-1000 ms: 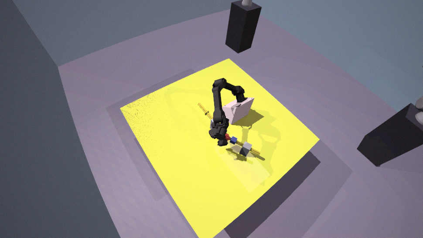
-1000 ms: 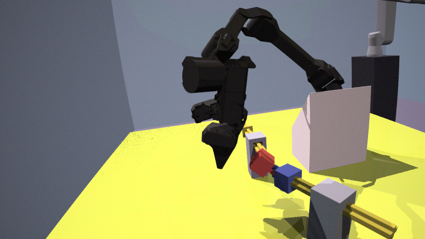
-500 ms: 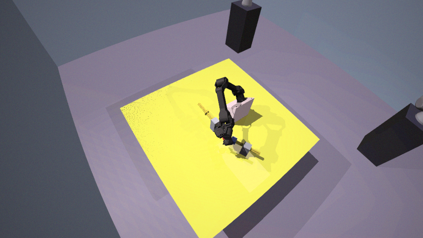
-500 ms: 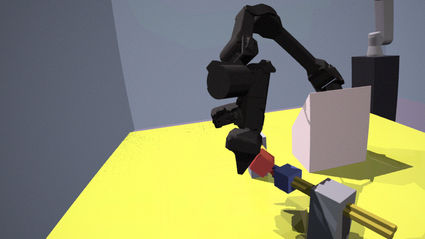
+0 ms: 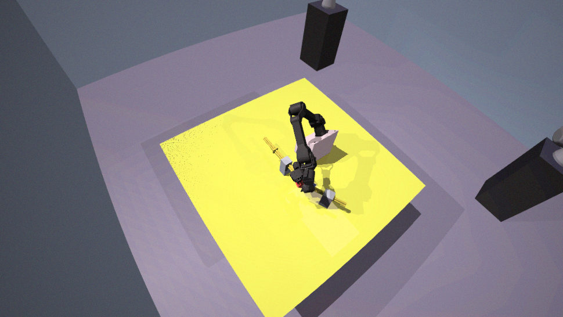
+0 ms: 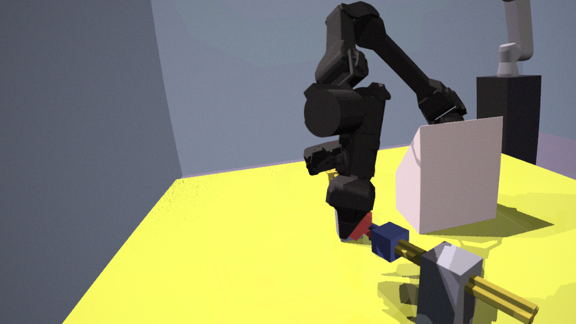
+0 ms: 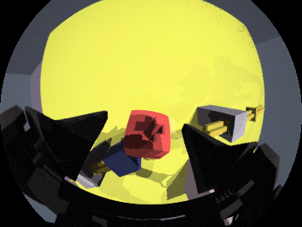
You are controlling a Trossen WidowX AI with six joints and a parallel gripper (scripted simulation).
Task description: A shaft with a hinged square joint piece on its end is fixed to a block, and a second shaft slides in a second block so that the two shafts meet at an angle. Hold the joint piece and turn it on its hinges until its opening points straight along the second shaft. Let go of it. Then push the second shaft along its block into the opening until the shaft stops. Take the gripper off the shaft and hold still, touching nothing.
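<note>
Right now the red joint piece is 20 mm behind my gripper tip.
</note>
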